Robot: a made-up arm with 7 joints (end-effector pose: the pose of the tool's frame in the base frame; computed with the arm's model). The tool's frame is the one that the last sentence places.
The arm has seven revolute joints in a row. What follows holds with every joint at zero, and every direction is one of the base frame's. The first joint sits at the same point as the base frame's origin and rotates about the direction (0.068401, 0.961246, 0.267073). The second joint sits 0.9 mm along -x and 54.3 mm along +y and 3.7 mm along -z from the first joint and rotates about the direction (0.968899, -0.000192, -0.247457). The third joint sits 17 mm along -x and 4.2 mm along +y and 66.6 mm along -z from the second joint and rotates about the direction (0.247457, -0.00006, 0.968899). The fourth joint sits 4.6 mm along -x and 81.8 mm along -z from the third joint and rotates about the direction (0.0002, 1, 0.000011). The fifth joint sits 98.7 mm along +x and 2 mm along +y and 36 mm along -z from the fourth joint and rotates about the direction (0.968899, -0.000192, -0.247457). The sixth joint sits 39.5 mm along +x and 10.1 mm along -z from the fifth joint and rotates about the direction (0.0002, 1, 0.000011). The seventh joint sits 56 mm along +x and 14.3 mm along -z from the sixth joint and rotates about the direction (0.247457, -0.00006, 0.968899). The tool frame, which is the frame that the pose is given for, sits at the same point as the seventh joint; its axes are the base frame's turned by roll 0, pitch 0.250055 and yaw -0.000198 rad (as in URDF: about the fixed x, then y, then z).
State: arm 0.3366 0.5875 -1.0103 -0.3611 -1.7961 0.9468 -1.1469
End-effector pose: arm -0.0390 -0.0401 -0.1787 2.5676 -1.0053 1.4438
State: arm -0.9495 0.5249 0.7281 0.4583 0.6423 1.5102 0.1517
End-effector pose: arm 0.2288 0.2423 -0.0824 0.0678 1.2042 1.1791
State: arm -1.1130 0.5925 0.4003 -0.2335 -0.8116 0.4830 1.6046
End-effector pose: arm 0.2348 0.1180 0.1131 -0.7606 -0.3481 1.2428
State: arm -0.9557 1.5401 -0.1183 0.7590 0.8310 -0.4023 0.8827
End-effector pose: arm 0.2290 0.2839 0.0838 2.0691 -0.8797 0.8337
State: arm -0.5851 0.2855 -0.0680 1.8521 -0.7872 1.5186 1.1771
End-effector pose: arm 0.0290 0.1023 -0.2880 0.8137 2.9680 0.5275
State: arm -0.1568 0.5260 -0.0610 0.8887 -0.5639 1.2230 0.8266
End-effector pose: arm 0.0533 0.1833 -0.2954 0.6630 2.1033 0.8515
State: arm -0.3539 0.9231 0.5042 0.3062 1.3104 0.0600 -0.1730
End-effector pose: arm 0.2094 0.2768 -0.0368 1.9782 0.5278 0.5125
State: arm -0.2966 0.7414 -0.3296 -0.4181 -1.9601 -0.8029 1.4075
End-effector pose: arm 0.2094 0.0875 -0.0839 -1.4121 0.6296 1.0727
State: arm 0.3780 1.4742 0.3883 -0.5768 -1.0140 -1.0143 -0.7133
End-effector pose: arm 0.1479 0.1184 0.0095 0.4903 -0.8440 -1.3030
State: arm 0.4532 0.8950 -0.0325 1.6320 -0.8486 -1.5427 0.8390
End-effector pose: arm -0.1035 0.3146 -0.1228 1.2546 -0.1274 1.3051
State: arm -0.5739 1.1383 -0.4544 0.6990 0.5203 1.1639 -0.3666
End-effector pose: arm 0.1962 0.2933 -0.1053 1.3479 1.5901 0.7662
